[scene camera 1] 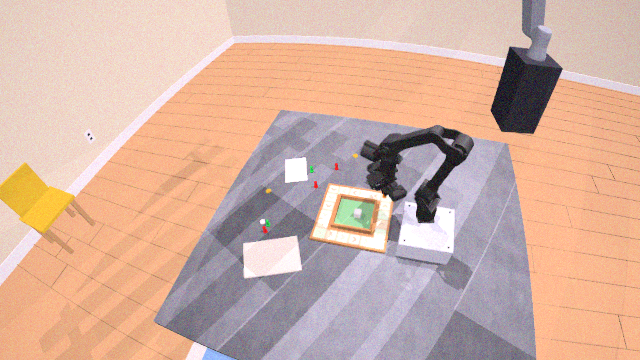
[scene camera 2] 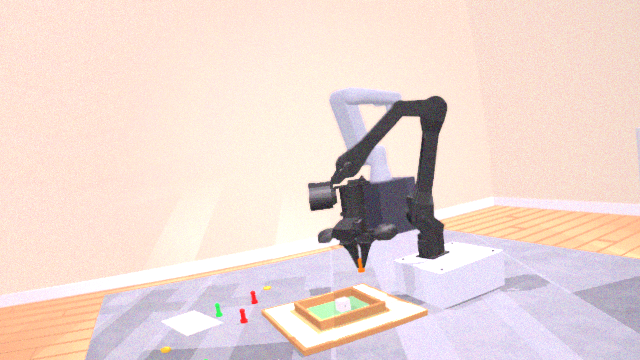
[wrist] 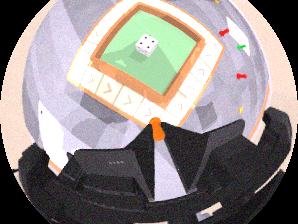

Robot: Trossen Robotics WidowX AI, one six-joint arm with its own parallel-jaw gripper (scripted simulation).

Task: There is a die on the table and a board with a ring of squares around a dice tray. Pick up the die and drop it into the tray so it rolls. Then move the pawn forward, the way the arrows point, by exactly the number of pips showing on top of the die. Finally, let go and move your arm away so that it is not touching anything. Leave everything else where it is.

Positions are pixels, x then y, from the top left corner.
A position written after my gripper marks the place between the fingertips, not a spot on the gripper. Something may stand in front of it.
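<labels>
Gripper (scene camera 2: 361, 267) carrying an orange pawn.
</labels>
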